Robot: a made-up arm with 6 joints.
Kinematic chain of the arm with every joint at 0, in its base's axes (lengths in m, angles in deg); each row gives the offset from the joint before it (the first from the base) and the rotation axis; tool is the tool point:
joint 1: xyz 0 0 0.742 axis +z
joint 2: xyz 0.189 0 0 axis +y
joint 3: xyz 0 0 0.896 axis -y
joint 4: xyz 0 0 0.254 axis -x
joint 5: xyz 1.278 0 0 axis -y
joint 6: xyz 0.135 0 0 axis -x
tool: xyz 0 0 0
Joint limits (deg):
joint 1: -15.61..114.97
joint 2: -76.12..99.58
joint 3: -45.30..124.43
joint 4: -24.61..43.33
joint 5: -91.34..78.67
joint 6: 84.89..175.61
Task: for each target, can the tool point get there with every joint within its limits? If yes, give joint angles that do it. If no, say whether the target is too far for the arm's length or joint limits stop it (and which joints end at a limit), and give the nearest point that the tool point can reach.
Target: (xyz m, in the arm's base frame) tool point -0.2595 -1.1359 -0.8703
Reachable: no: joint limits stop it (at a limit: joint 1, joint 2, joint 4) | nearest point 0.2653 -0.1567 -0.5221 | short by 1.164 m
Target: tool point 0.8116 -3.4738 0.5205
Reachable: no: too far | nearest point 0.4784 -2.0475 0.7420 | short by 1.481 m
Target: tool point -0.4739 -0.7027 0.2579
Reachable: no: joint limits stop it (at a limit: joint 2, joint 3, joint 5) | nearest point -0.9878 -1.4648 0.1372 | short by 0.927 m
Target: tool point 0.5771 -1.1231 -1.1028
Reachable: no: joint limits stop it (at a limit: joint 1, joint 2, joint 4) | nearest point 0.8474 -0.3182 -0.7570 | short by 0.917 m
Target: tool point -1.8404 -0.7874 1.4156
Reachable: yes | joints 23.27 -59.17 100.53 5.63 16.46 108.86
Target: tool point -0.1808 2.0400 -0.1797
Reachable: yes | joints 95.35 81.96 21.54 -7.82 33.75 129.94
